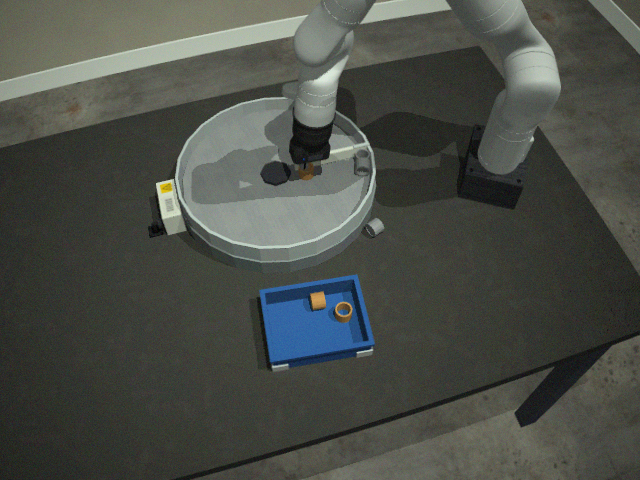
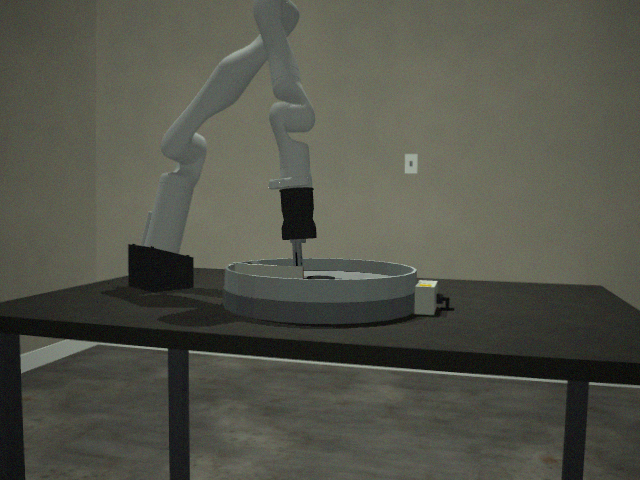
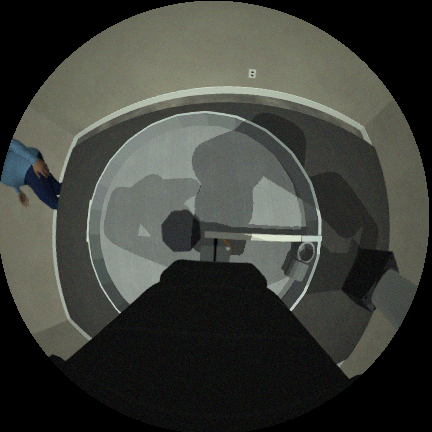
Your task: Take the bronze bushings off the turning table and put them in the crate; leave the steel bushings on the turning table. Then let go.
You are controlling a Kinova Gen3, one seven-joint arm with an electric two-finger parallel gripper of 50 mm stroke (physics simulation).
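Where they show: gripper, between the fingertips: (image 1: 303, 165) (image 2: 298, 267) (image 3: 214, 245); arm's base, origin of its link: (image 1: 498, 155) (image 2: 161, 250) (image 3: 382, 286).
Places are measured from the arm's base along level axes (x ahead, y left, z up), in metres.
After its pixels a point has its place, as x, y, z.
Note:
A bronze bushing (image 1: 306, 172) @[0.407, -0.072, -0.018] (image 3: 228, 246) is on the turning table (image 1: 268, 222) @[0.509, 0.016, -0.042] (image 2: 320, 289) @[0.524, -0.306, -0.030] (image 3: 145, 150) @[0.568, -0.252, -0.042], partly hidden by my gripper. My gripper (image 1: 304, 165) @[0.409, -0.091, -0.017] (image 2: 297, 262) @[0.409, -0.091, -0.017] (image 3: 214, 245) @[0.409, -0.091, -0.017] is shut with nothing seen between its fingers. Its tips are low inside the rim, close beside this bushing; contact cannot be told. Two steel bushings are together at the right rim: one upright (image 3: 305, 251) @[0.266, -0.088, -0.038], one lying (image 1: 362, 166) @[0.290, -0.053, -0.012] (image 3: 298, 269) @[0.290, -0.066, -0.011]. Two bronze bushings, one on its side (image 1: 317, 300) @[0.457, 0.204, -0.060] and one upright (image 1: 343, 312), are in the blue crate (image 1: 289, 333) @[0.522, 0.243, -0.090].
A pale bar (image 1: 338, 153) @[0.327, -0.105, -0.016] (image 2: 268, 269) @[0.345, -0.112, -0.021] (image 3: 275, 238) @[0.332, -0.107, -0.012] reaches inward from the right rim, close to the fingers. A dark hub (image 1: 275, 173) @[0.468, -0.101, -0.034] (image 3: 179, 230) @[0.466, -0.106, -0.034] is at the centre. Another steel bushing (image 1: 374, 227) @[0.300, 0.069, -0.064] lies outside the rim. A white box (image 1: 170, 211) @[0.699, -0.061, -0.037] (image 2: 426, 302) @[0.706, -0.147, -0.069] adjoins the turning table.

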